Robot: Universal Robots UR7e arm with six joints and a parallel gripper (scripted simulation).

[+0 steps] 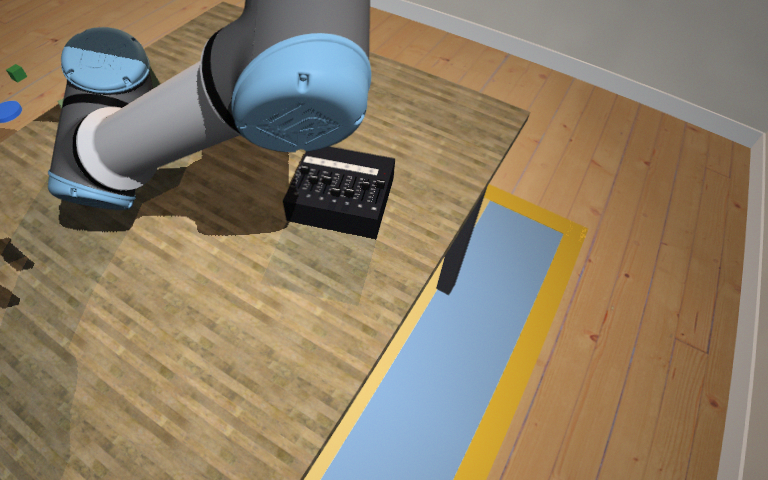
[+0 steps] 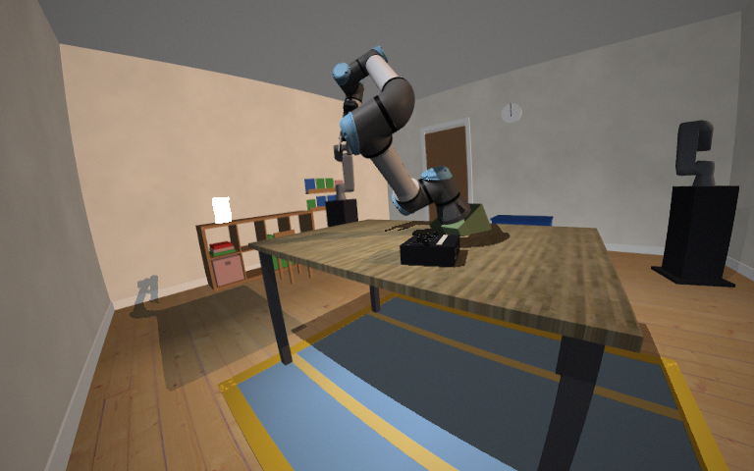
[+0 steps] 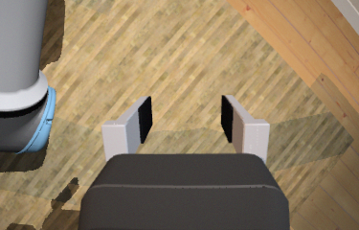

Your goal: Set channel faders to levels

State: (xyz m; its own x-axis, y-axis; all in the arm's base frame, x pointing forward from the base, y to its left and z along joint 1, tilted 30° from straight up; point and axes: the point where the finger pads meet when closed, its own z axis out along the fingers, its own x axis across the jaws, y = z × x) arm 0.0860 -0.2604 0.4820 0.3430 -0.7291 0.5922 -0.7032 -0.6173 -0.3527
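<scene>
My hand is 20 cm short of the channel 5 fader cap, 36 cm to the right of it and 33 cm above it. From my hand the other things lie so: channel 6 fader cap (22 cm ahead, 39 cm to the left, 33 cm below); then master fader cap (25 cm ahead, 40 cm to the left, 33 cm below).
</scene>
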